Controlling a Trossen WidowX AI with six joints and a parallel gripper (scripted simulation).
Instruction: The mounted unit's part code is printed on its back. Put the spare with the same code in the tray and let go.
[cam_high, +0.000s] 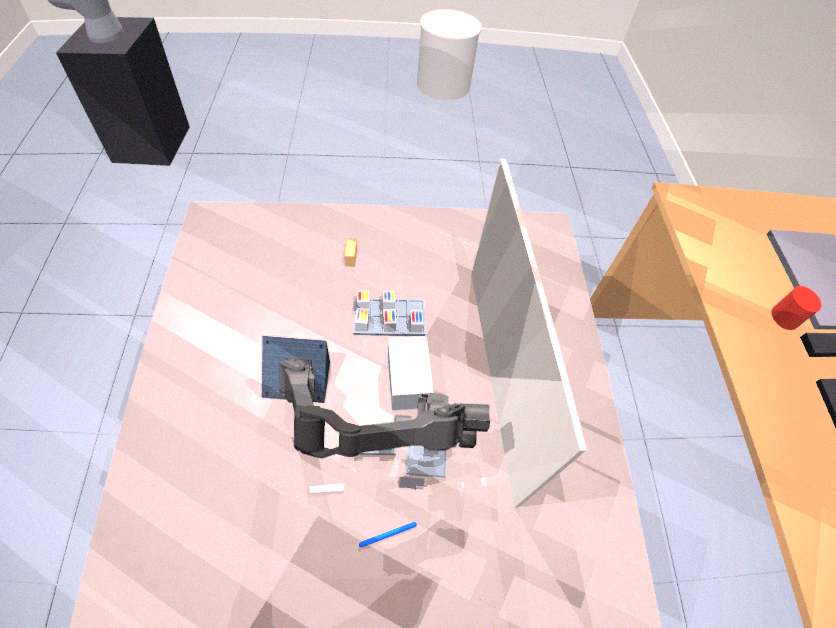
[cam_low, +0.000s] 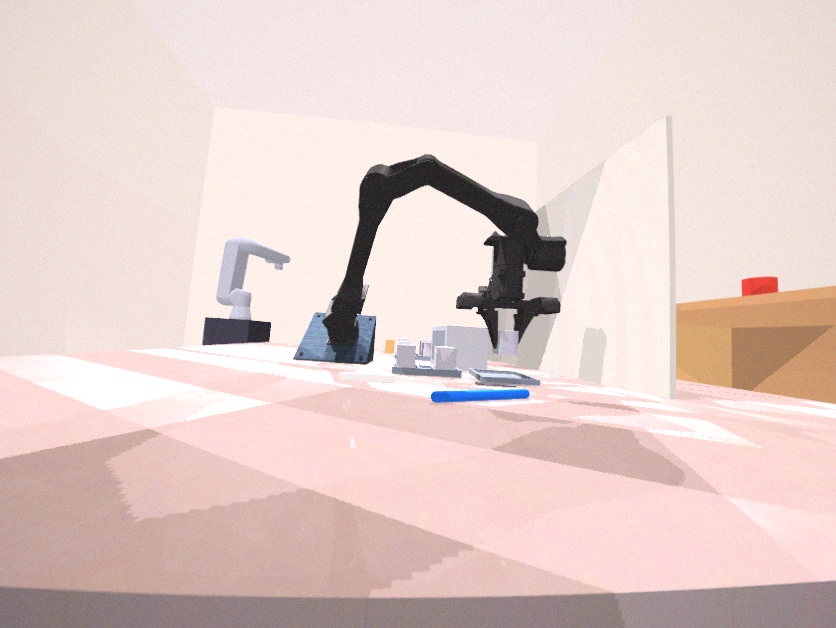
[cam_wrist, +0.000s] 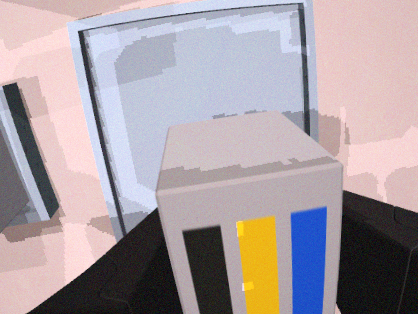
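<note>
My gripper tip is now 50 mm above the grey tray and 10 mm past it. Round my gripper tip: grey spare cube (20 mm above); small grey piece (80 mm to the right, 60 mm below, 40 mm behind); white mounted unit (190 mm to the left, 70 mm behind).
</note>
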